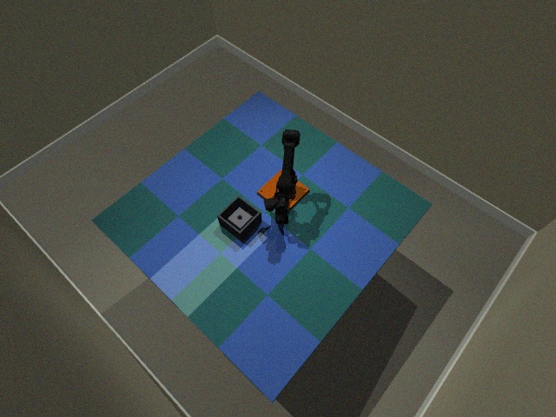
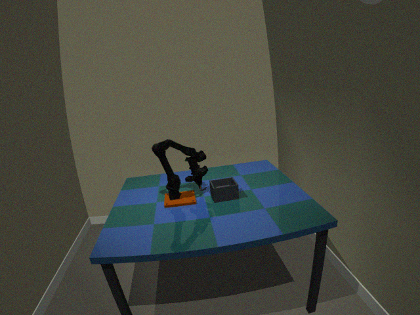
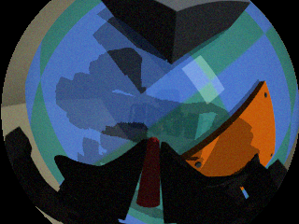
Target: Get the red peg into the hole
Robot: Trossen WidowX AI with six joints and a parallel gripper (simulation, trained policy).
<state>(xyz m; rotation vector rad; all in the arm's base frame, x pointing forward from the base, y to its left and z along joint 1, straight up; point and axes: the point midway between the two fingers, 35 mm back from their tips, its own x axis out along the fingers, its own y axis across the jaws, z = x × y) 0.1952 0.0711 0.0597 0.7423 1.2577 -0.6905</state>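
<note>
The grey plate is 160 mm to the right of my gripper tip and 120 mm ahead of it. From my gripper tip the other things lie so: red peg: 20 mm above, 10 mm to the left, 10 mm behind; then dark box: 160 mm to the right, 120 mm ahead, 20 mm below.
</note>
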